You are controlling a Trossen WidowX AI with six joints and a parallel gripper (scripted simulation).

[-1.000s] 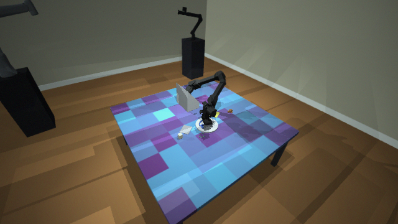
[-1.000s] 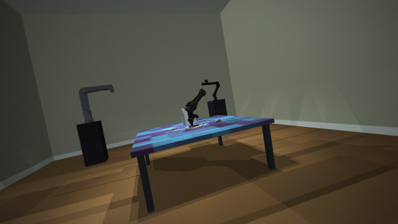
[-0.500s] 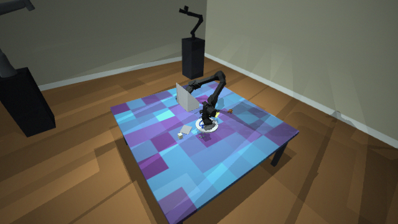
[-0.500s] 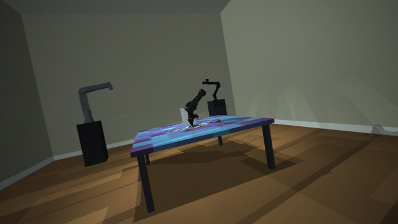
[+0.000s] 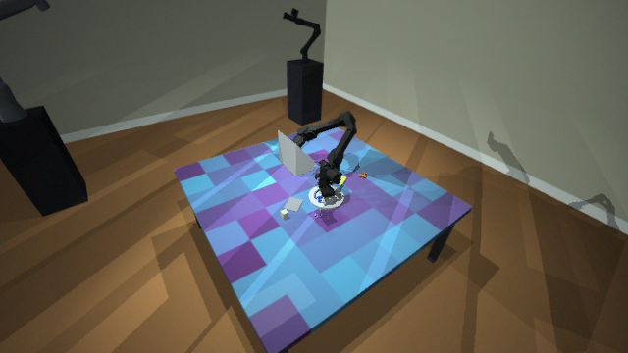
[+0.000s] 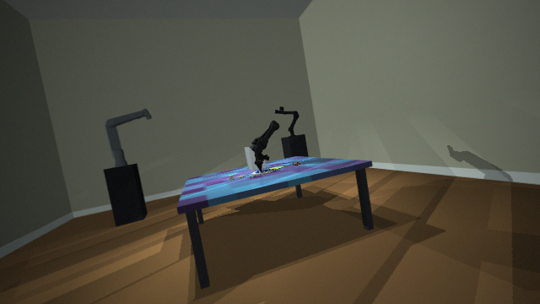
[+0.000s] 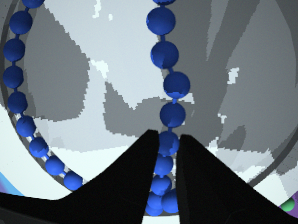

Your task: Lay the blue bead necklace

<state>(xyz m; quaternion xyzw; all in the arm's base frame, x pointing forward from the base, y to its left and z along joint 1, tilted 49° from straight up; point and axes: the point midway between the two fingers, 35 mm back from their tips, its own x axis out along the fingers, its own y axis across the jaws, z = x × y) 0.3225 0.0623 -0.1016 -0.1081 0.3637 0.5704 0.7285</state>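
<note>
Now: gripper tip 20 mm to the right of the round white bead board and 10 mm above it. Round my gripper tip: cream cube (250 mm to the right, 10 mm behind); yellow patch (180 mm to the left, 100 mm behind, 20 mm below); flat grey square (160 mm to the right, 60 mm behind, 20 mm below).
</note>
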